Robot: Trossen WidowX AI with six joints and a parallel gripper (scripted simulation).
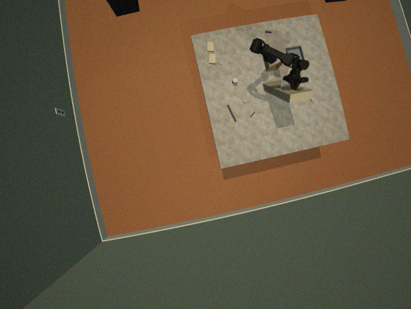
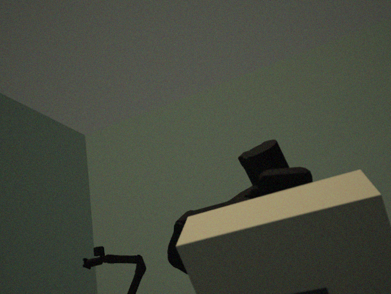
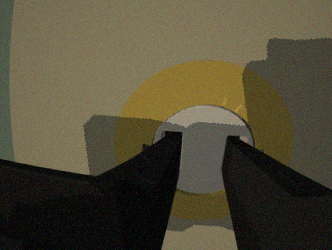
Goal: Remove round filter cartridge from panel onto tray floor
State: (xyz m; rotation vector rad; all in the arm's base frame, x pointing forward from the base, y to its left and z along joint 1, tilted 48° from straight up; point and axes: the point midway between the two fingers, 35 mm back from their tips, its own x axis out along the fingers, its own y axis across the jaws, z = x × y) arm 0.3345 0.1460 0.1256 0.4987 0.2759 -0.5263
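Right now the grey square tray is 42 cm behind my gripper tip, 28 cm to the left of it and 27 cm below it. The rest, counted from my gripper tip: round filter cartridge 1 cm ahead, 1 cm below.
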